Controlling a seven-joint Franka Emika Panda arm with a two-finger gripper.
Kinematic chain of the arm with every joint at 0, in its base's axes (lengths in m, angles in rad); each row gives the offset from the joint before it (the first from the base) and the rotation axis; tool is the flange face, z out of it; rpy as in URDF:
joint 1: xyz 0 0 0.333 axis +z
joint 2: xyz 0 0 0 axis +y
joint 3: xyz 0 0 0.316 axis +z
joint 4: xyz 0.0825 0 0 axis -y
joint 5: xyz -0.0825 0 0.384 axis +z
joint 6: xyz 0 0 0 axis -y
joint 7: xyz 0.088 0 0 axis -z
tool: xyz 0 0 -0.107 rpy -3.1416 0 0
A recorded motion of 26 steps. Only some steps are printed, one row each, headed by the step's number.
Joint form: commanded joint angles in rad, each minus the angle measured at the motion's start. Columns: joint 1, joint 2, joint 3, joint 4, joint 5, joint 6, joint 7.
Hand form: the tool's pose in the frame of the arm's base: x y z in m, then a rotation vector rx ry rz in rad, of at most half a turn. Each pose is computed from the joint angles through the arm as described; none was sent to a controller.
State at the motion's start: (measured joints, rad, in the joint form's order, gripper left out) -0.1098 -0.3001 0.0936 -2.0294 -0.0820 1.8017 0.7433
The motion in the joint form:
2: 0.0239 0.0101 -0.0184 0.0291 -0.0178 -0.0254 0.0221
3: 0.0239 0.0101 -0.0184 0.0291 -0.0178 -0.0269 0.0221
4: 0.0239 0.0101 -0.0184 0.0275 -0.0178 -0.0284 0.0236
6: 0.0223 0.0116 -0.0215 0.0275 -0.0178 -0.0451 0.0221
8: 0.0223 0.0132 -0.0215 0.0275 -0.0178 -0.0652 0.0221
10: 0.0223 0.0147 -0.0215 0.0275 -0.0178 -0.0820 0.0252
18: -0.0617 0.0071 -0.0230 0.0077 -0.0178 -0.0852 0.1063
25: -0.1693 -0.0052 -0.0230 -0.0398 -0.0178 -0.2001 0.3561
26: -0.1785 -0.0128 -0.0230 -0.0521 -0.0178 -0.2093 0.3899
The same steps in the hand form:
2: 0.4755 -0.0098 0.5869 2.8316 -1.1331 0.1595
3: 0.4753 -0.0098 0.5868 2.8311 -1.1331 0.1573
4: 0.4750 -0.0098 0.5859 2.8294 -1.1349 0.1530
6: 0.4736 -0.0124 0.5836 2.8226 -1.1388 0.1261
8: 0.4719 -0.0127 0.5811 2.8157 -1.1378 0.0952
10: 0.4705 -0.0129 0.5789 2.8079 -1.1412 0.0695
18: 0.4639 -0.0528 0.5727 2.6986 -1.3682 0.0473
25: 0.4350 -0.0995 0.5470 2.3545 -1.7930 -0.1418
26: 0.4300 -0.1027 0.5441 2.3083 -1.8386 -0.1564

